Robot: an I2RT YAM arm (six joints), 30 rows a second.
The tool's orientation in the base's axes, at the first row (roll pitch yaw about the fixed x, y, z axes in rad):
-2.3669, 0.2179, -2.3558
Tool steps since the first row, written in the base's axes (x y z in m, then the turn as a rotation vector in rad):
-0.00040, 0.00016, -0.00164, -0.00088, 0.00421, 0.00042
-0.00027, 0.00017, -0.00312, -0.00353, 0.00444, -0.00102
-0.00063, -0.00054, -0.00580, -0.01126, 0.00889, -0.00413
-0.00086, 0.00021, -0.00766, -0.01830, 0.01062, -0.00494
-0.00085, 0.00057, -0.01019, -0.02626, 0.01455, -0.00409
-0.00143, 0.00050, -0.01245, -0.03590, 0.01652, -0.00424
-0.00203, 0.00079, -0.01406, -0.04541, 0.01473, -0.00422
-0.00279, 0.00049, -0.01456, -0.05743, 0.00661, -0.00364
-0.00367, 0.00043, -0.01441, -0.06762, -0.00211, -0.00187
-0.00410, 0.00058, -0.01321, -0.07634, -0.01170, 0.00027
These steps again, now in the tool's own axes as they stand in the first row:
0.00052, 0.00138, 0.00084, -0.00239, 0.00264, -0.00245
0.00074, 0.00234, 0.00195, -0.00041, 0.00482, -0.00313
0.00206, 0.00388, 0.00387, 0.00252, 0.01275, -0.00734
0.00210, 0.00570, 0.00474, 0.00636, 0.01717, -0.01170
0.00240, 0.00765, 0.00638, 0.00896, 0.02217, -0.01861
0.00333, 0.00938, 0.00763, 0.01428, 0.02732, -0.02509
0.00389, 0.01090, 0.00828, 0.02208, 0.03000, -0.03016
0.00473, 0.01136, 0.00829, 0.03585, 0.02943, -0.03469
0.00535, 0.01157, 0.00767, 0.04853, 0.02694, -0.03873
0.00528, 0.01101, 0.00652, 0.06071, 0.02309, -0.04179

